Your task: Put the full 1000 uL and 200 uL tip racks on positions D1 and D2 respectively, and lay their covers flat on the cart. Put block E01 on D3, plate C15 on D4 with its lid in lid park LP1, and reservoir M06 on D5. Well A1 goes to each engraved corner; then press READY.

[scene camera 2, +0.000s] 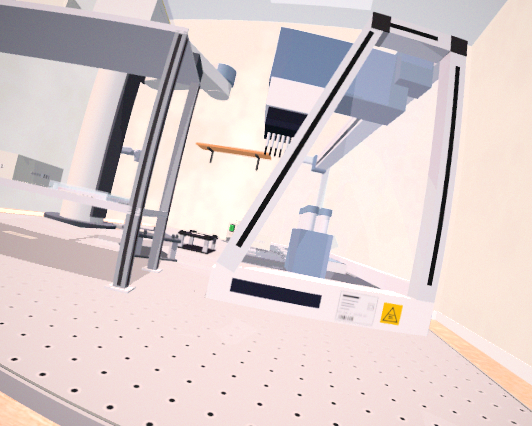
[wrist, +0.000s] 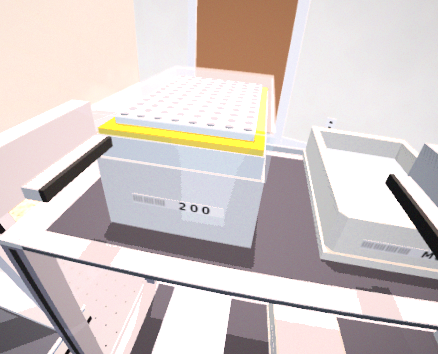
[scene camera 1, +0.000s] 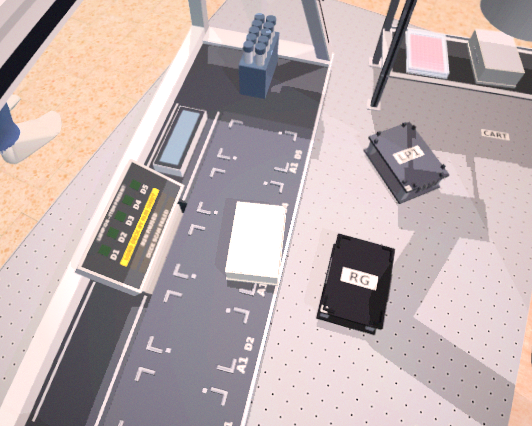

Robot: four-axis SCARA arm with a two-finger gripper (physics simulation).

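Note:
My gripper (wrist: 246, 141) is open and empty at the cart's upper shelf. In the wrist view its left finger is at the left of the 200 tip rack (wrist: 180, 187), its right finger in front of the reservoir (wrist: 365, 180), marked "M" with the rest cut off. The rack is pale with a yellow band, stands upright and has a clear cover (wrist: 225, 72). In scene camera 1 a white block (scene camera 1: 256, 240) sits on the deck at D3, and a pink plate (scene camera 1: 427, 54) lies on a cart shelf. Lid park LP1 (scene camera 1: 410, 154) stands beside the deck. The 1000 rack does not show.
The RG stand (scene camera 1: 356, 282) is near LP1. A blue tube rack (scene camera 1: 257, 77) stands at the deck's far end. The panel (scene camera 1: 132, 227) shows a yellow bar and dark D1 to D5 lamps. A grey box (scene camera 1: 495, 57) is beside the plate. Cart posts (scene camera 2: 150, 165) rise left of the deck frame.

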